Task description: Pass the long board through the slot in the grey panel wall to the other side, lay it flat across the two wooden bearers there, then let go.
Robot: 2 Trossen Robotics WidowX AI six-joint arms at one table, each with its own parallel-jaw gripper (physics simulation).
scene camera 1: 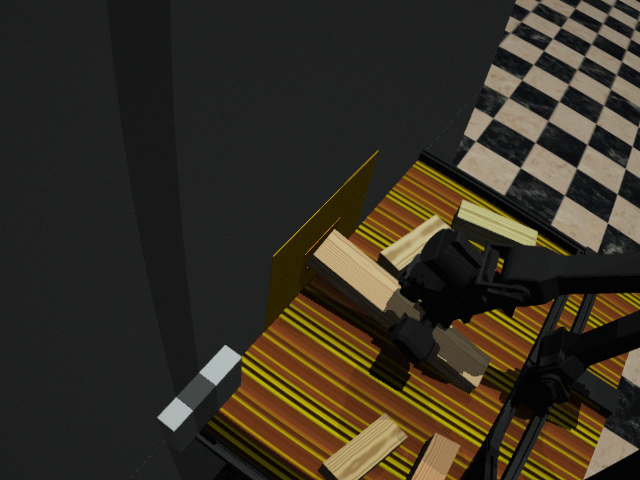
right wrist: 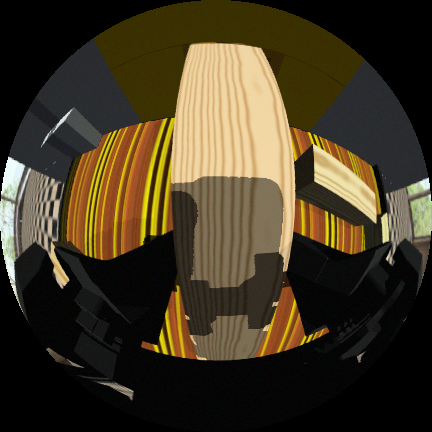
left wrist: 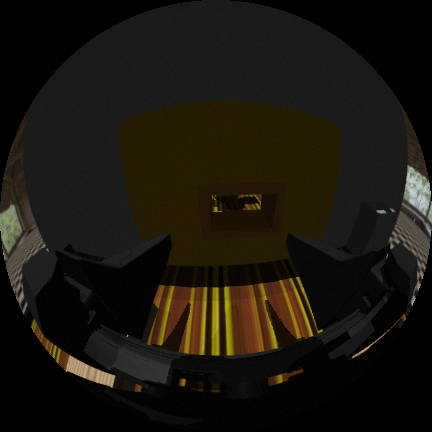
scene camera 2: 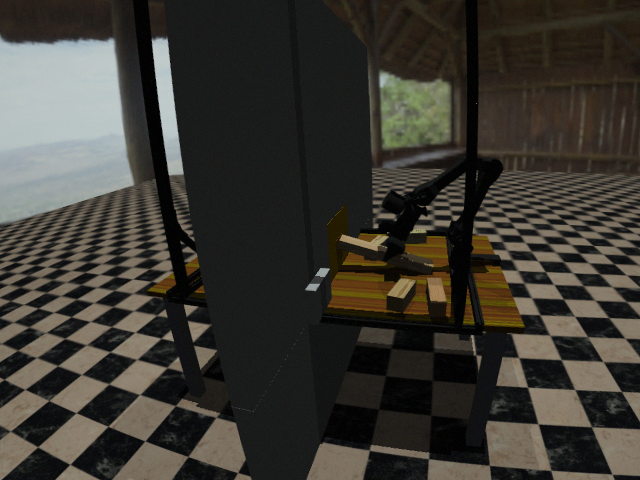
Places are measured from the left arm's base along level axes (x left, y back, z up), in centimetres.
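Where they show: left gripper, between the fingertips: [left wrist: 230, 239]; right gripper, between the fingertips: [scene camera 1: 400, 315] [right wrist: 230, 232] [scene camera 2: 385, 257]; right arm's base, origin of its link: [scene camera 1: 535, 392].
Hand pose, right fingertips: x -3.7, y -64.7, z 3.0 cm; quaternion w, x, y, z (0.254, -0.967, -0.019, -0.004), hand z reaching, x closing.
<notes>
Things, the pixels of their top centre, and the offset from my right fingertips. "spot": a spot on its surface instead. Level surfaces: height alone.
- slot, a spot on its surface: [left wrist: 204, 212] spot: dx +4.4, dy +21.7, dz +3.8 cm
- striped table, height of its surface: dz -4.9 cm
- grey block, a spot on its surface: [scene camera 1: 222, 364] spot: dx -26.0, dy +14.8, dz +5.1 cm
The long board [scene camera 1: 359, 271] [scene camera 2: 360, 246] [right wrist: 230, 120] is held above the table, its end nearest the wall tipped up. That end is in front of the slot [left wrist: 204, 212], on the right arm's side of the grey panel wall [scene camera 1: 232, 129] [scene camera 2: 242, 206] [left wrist: 215, 55]. The exact gap is hard to judge. My right gripper [scene camera 1: 418, 312] [right wrist: 230, 232] is shut on the board around its middle. My left gripper [left wrist: 230, 239] is open and empty on the wall's other side, facing the slot. Pale wood [left wrist: 92, 373] at the left wrist view's lower edge may be a bearer, partly hidden.
A yellow plate [scene camera 1: 289, 273] [scene camera 2: 338, 232] [left wrist: 165, 150] surrounds the slot. Loose wood blocks [scene camera 1: 364, 449] [scene camera 2: 400, 295] [right wrist: 342, 182] lie on the striped table [scene camera 1: 310, 351] on the right arm's side. A grey block [scene camera 1: 222, 364] [scene camera 2: 324, 291] juts from the wall.
</notes>
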